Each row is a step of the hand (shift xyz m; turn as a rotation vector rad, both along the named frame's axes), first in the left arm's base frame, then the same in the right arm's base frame.
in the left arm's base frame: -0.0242 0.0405 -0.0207 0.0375 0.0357 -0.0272
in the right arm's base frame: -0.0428 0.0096 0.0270 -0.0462 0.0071 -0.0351
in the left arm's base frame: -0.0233 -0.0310 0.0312 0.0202 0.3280 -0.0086
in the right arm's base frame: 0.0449 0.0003 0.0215 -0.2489 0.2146 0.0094
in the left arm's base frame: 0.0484 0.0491 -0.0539 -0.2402 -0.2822 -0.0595
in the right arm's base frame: -0.0746 -0.0027 -0.0457 0.1785 -0.2539 0.2111
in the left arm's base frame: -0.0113 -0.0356 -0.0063 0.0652 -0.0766 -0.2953
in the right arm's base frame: 0.0225 -0.0294 0.0078 -0.1449 -0.2635 -0.0830
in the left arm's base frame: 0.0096 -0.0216 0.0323 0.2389 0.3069 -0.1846
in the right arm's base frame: 0.0373 0.0103 -0.0103 -0.3609 0.0900 -0.2168
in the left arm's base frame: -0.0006 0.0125 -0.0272 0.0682 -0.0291 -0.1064
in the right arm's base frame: -0.0275 -0.0118 0.0007 -0.0530 -0.0920 -0.0745
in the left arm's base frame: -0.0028 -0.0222 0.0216 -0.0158 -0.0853 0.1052
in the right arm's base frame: 0.0310 0.0009 0.0016 0.1345 0.0193 0.0119
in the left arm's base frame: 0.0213 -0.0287 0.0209 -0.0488 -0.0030 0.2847
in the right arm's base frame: 0.0344 -0.0018 -0.0230 0.1958 0.2040 0.0591
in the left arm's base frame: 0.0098 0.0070 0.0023 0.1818 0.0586 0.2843
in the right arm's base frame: -0.0040 0.0073 -0.0090 0.1404 0.2654 -0.1648
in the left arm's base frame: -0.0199 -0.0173 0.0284 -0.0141 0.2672 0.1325
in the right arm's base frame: 0.0327 0.0076 0.0193 -0.1076 0.2751 0.0434
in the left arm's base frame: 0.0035 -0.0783 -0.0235 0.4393 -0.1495 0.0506
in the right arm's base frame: 0.0419 -0.0694 -0.0115 0.1260 -0.0233 -0.4489
